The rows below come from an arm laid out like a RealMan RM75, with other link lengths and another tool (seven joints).
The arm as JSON. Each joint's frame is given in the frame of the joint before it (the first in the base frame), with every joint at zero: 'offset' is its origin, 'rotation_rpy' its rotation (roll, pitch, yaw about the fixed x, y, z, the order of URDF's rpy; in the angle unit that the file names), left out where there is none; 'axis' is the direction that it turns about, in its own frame. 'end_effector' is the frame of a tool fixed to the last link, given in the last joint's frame.
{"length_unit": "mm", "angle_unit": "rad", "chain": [
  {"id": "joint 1", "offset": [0.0, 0.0, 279.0], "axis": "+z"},
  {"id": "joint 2", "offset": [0.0, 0.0, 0.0], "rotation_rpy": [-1.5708, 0.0, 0.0], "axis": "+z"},
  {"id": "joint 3", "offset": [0.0, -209.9, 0.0], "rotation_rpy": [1.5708, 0.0, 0.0], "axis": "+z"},
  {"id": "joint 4", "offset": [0.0, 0.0, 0.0], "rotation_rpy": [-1.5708, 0.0, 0.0], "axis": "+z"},
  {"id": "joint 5", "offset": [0.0, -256.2, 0.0], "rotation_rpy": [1.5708, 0.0, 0.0], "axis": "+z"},
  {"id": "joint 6", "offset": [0.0, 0.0, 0.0], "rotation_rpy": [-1.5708, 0.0, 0.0], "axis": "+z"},
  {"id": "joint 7", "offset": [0.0, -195.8, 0.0], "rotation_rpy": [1.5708, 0.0, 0.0], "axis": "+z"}
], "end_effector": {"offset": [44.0, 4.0, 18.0], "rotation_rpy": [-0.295, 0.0, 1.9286]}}
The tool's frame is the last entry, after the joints.
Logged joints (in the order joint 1, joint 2, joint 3, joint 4, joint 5, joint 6, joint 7), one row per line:
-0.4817 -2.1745 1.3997 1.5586 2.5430 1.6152 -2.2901
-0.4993 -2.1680 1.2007 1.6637 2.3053 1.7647 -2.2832
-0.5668 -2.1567 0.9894 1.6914 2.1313 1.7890 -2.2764
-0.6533 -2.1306 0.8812 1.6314 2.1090 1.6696 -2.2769
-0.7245 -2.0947 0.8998 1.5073 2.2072 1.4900 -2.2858
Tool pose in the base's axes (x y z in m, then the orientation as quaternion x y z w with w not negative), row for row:
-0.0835 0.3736 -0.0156 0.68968 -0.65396 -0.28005 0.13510
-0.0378 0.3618 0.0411 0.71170 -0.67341 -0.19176 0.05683
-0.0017 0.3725 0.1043 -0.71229 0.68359 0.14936 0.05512
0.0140 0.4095 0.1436 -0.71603 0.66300 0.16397 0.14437
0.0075 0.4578 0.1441 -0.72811 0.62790 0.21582 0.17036
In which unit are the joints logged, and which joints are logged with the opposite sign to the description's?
The joints are logged in radians. Opposite sign: none.
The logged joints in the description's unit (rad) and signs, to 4 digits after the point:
-0.4817 -2.1745 1.3997 1.5586 2.5430 1.6152 -2.2901
-0.4993 -2.1680 1.2007 1.6637 2.3053 1.7647 -2.2832
-0.5668 -2.1567 0.9894 1.6914 2.1313 1.7890 -2.2764
-0.6533 -2.1306 0.8812 1.6314 2.1090 1.6696 -2.2769
-0.7245 -2.0947 0.8998 1.5073 2.2072 1.4900 -2.2858

